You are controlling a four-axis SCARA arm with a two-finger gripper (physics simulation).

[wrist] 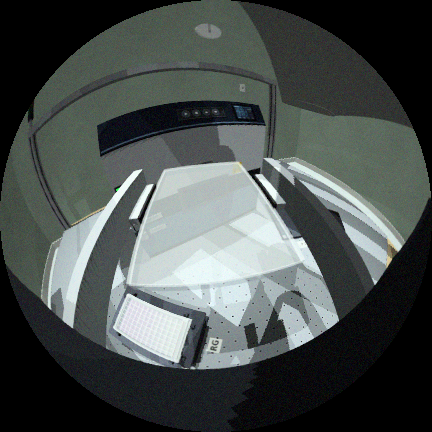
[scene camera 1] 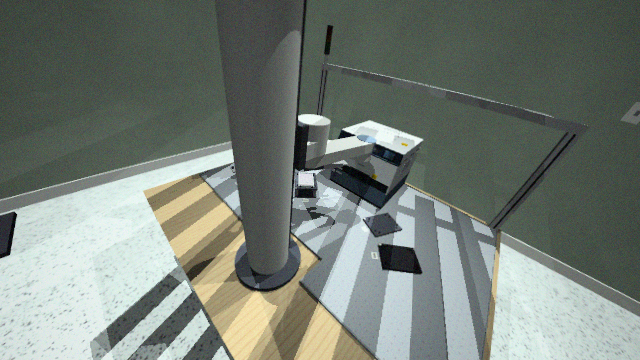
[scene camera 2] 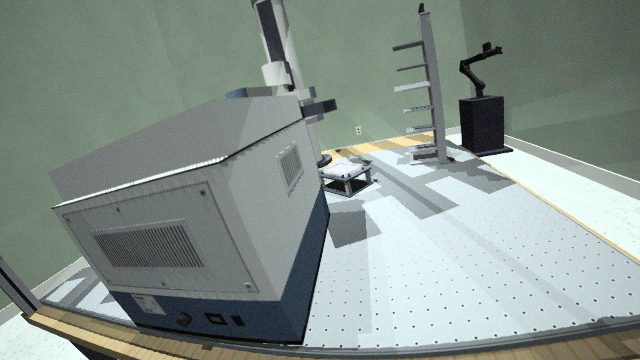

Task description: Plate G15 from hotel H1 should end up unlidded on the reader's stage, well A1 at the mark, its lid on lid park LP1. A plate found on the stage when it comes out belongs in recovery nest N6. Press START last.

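Places are measured from the arm's base along level axes (x back, y left, z down), in centimetres.
Where they show: gripper, fingertip midpoint: (wrist: 202, 170); arm's base, link origin: (scene camera 1: 268, 259).
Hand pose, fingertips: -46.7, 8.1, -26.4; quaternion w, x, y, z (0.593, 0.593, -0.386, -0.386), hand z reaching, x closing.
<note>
Each offset is from my fingertips to the top centre of the thing, as dx, dy, dz. "*": to the spot under its first point.
My gripper (wrist: 202, 170) is shut on a clear lid @(+2.2, +0.9, +0.8) (wrist: 215, 250), which it holds level above the deck in front of the reader @(-33.4, -6.2, -8.2) (scene camera 1: 382, 171) (scene camera 2: 200, 215) (wrist: 185, 145). An unlidded white plate @(+4.5, +14.8, +17.7) (scene camera 1: 306, 179) (scene camera 2: 344, 169) (wrist: 152, 327) sits on the raised dark nest marked RG @(+4.5, +14.8, +18.1) (scene camera 1: 306, 192) (wrist: 199, 332), below and behind the lid in the wrist view. Its name cannot be read. The reader's buttons @(* -16.0, -7.5, -5.1) (wrist: 200, 113) and screen show at its top front. The stage does not show. The fingers are hidden in both scene views.
A grey plate holder @(-5.0, -31.1, +23.1) (scene camera 1: 382, 224) and a black pad @(* +7.9, -46.3, +23.9) (scene camera 1: 400, 258) lie on the deck right of the reader's front; their labels are unreadable. A tall shelf hotel (scene camera 2: 434, 85) stands across the deck. A guard rail (scene camera 1: 467, 100) runs behind the reader. A black arm stands on a pedestal (scene camera 2: 481, 122).
</note>
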